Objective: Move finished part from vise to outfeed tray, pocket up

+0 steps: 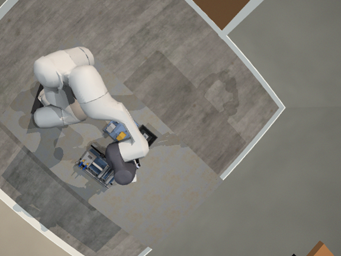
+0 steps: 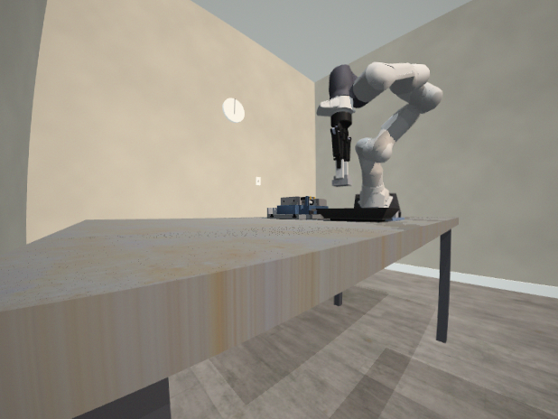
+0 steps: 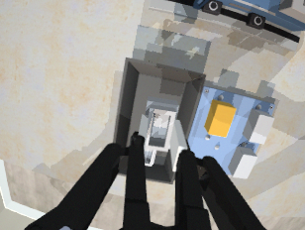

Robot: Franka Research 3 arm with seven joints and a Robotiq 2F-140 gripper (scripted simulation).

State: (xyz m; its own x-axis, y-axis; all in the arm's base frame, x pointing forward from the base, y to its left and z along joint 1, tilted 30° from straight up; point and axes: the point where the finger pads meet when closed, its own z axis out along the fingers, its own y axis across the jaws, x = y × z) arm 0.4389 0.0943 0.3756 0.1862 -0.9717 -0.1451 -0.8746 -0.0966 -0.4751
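Now: hand 16 cm above the orange block, 12 cm past it and 1 cm to the left of it. The rest, counted from my hand: blue vise (26 cm to the right, 14 cm below, 6 cm behind); blue fixture plate (18 cm below, 17 cm behind, 3 cm to the left).
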